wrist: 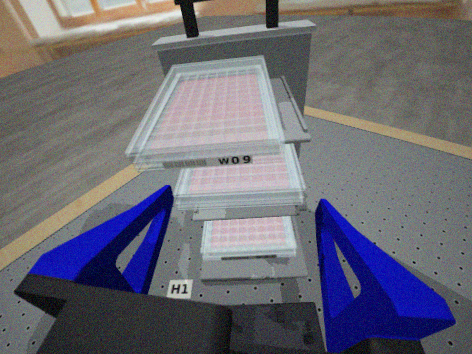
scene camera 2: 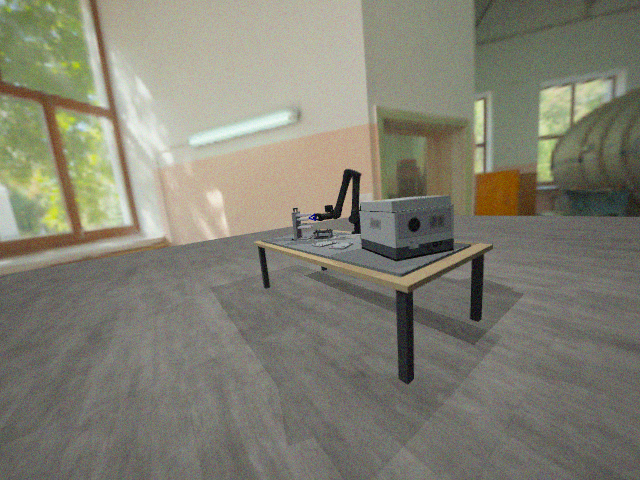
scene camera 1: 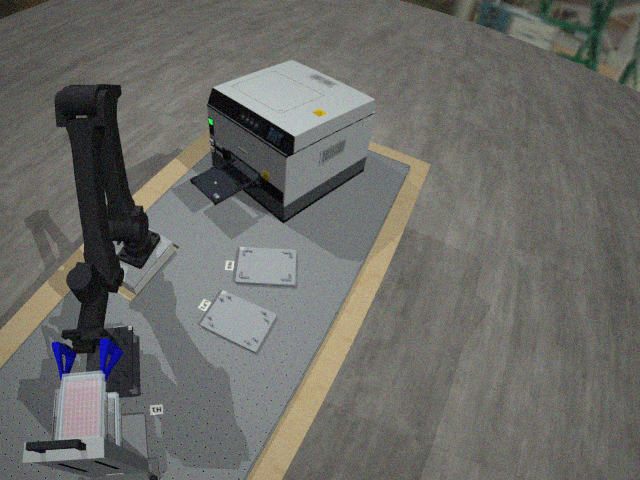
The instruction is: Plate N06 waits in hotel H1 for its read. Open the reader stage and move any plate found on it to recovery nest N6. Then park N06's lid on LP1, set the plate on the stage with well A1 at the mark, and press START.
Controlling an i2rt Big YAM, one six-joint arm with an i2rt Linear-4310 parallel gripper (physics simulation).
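Frame: origin at the arm's base, x ahead, y left, z up, level; metres.
Seen in the pictures: gripper, between the fingertips: (wrist: 243,198) (scene camera 2: 310,218) (scene camera 1: 82,381); arm's base, origin of its link: (scene camera 2: 359,232) (scene camera 1: 139,248).
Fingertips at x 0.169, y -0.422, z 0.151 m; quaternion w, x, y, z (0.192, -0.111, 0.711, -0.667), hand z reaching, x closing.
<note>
Offsets run from my fingertips to a thing's top centre. "spot": to the spot under its first point.
Hotel H1 (scene camera 1: 121,457) (scene camera 2: 296,227) (wrist: 292,57) holds lidded plates at three heights. The top plate {dz +0.051, dx +0.047, dy -0.045 m} (scene camera 1: 80,408) (wrist: 215,112) reads W09. A middle plate {dz +0.005, dx +0.034, dy -0.055 m} (wrist: 240,175) and a bottom plate {dz -0.071, dx +0.035, dy -0.055 m} (wrist: 252,235) show below it; I cannot read which is N06. My gripper (scene camera 1: 83,377) (scene camera 2: 313,217) (wrist: 243,198) is open and empty in front of the hotel, its fingertips spread wide near the plates' near edges. The reader {dz +0.123, dx +0.102, dy +0.959 m} (scene camera 1: 289,124) (scene camera 2: 405,227) has its dark stage {dz -0.080, dx -0.022, dy +0.719 m} (scene camera 1: 219,181) out, with no plate seen on it. Nest N6 {dz -0.171, dx +0.195, dy +0.522 m} (scene camera 1: 266,266) and LP1 {dz -0.169, dx +0.188, dy +0.336 m} (scene camera 1: 240,320) hold no plate or lid.
A dark nest {dz -0.113, dx -0.051, dy +0.092 m} (scene camera 1: 121,369) stands below the wrist, between arm base (scene camera 1: 139,250) and hotel. An H1 label {spot: dz -0.189, dx +0.093, dy +0.039 m} (scene camera 1: 156,409) (wrist: 179,289) lies beside the hotel. The hotel has a black top handle {spot: dz +0.106, dx +0.081, dy -0.121 m} (scene camera 1: 55,444). A green light {spot: dz +0.010, dx -0.145, dy +0.863 m} (scene camera 1: 210,121) shows on the reader's front.
</note>
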